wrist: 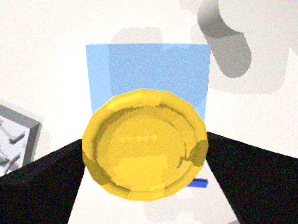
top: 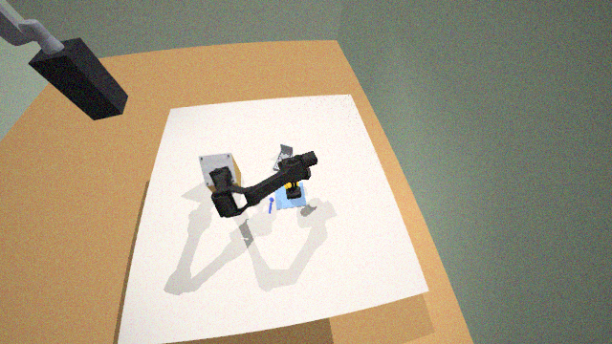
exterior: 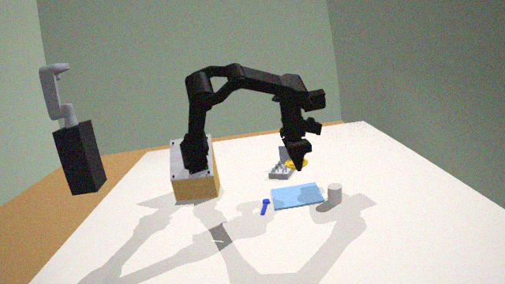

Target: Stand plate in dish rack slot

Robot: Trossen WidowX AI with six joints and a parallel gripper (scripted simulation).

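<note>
The grey dish rack is 20 cm to the left of my gripper tip and 7 cm below it. Also, from my gripper tip: blue spoon: 11 cm behind, 3 cm to the right, 9 cm below; then yellow plate: 1 cm above.
</note>
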